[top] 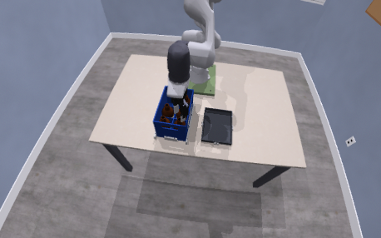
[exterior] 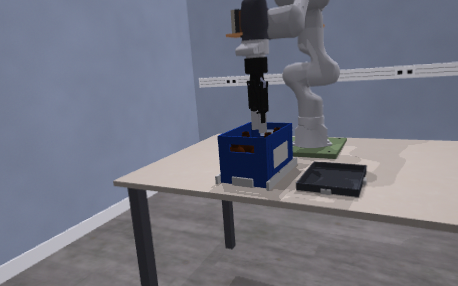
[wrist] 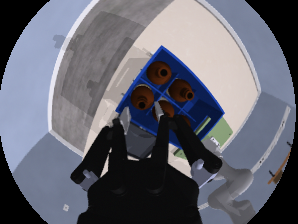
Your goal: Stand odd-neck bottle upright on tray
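Now: hand 13 cm above the blue crate, 9 cm past it and 3 cm to the left of it. Also, from my hand: dark tray (24 cm to the left, 20 cm below, 5 cm behind); then bottle (17 cm behind, 13 cm below, 3 cm to the left).
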